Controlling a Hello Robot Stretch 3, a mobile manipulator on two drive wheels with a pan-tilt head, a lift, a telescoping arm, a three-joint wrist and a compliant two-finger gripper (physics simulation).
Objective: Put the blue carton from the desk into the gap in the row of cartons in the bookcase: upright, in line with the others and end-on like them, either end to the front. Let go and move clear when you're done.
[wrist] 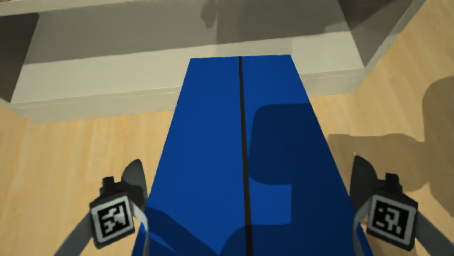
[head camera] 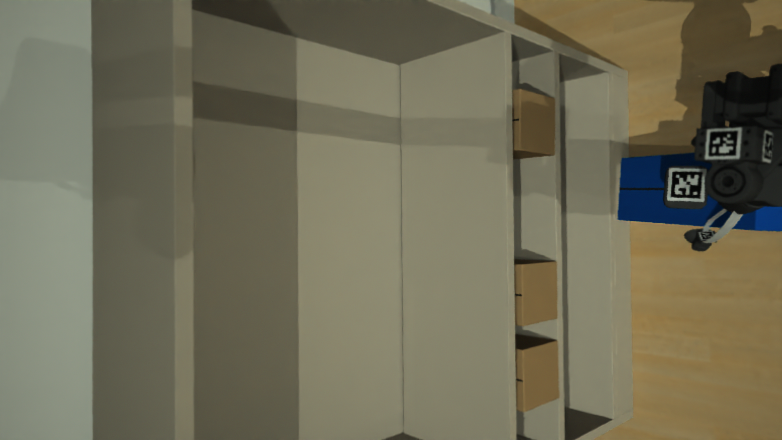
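The blue carton [head camera: 639,205] [wrist: 210,130] is in my gripper, with its black-striped face towards the wrist camera. My gripper [head camera: 697,192] [wrist: 245,178] is shut on it, with one finger along each long side. The carton is outside the bookcase [head camera: 620,273] [wrist: 100,102]; its far end overlaps the bookcase's lower front edge in both views. In the sideways head view, brown cartons [head camera: 538,125] [head camera: 540,292] [head camera: 541,376] stand end-on in a narrow compartment. The wide gap lies between the top and middle ones. One fingertip is hidden in the head view.
A large compartment lies left of the row in the head view, beyond a shelf board [head camera: 508,218]. Another board [head camera: 558,218] separates the row from the bottom compartment. Wooden floor [head camera: 710,328] [wrist: 75,165] lies in front of the bookcase. The wrist view shows bookcase side walls left and right.
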